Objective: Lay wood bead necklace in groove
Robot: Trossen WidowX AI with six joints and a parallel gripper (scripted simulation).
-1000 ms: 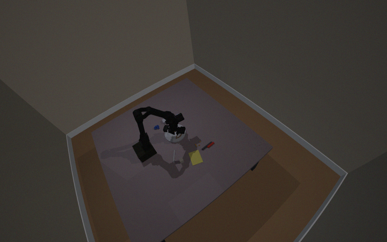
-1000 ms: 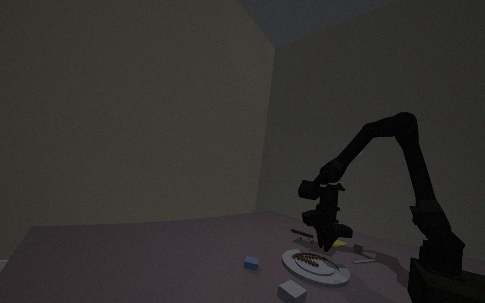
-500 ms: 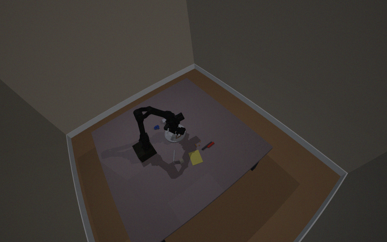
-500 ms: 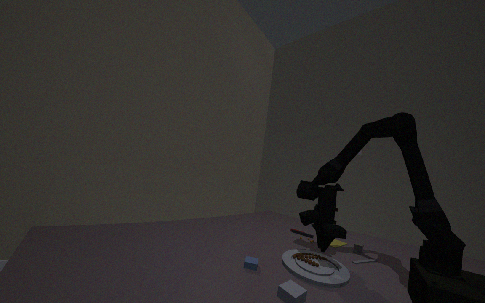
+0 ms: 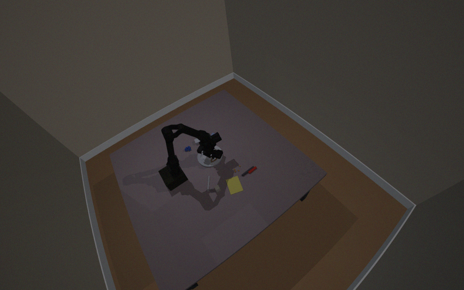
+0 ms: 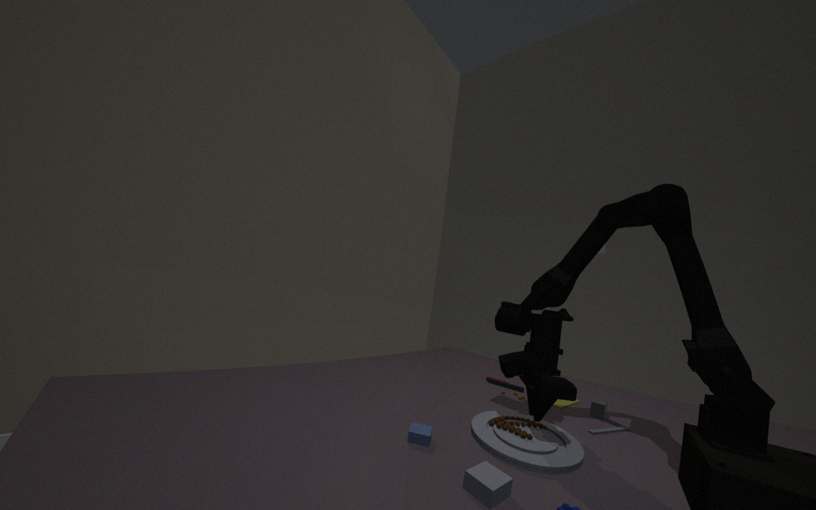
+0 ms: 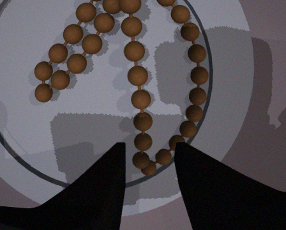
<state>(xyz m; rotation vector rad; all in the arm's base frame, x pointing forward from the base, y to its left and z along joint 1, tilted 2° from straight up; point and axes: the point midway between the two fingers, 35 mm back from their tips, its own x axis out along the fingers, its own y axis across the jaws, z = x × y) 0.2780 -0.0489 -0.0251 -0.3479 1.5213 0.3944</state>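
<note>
My gripper tip is 4 cm to the right of the round bead board, 2 cm above it and 1 cm short of it. Round my gripper tip: grey block 23 cm to the left, 2 cm below, 2 cm ahead; then blue block 19 cm to the left, 15 cm ahead, 2 cm below; then thin stick 15 cm behind, 14 cm to the right, 3 cm below.
</note>
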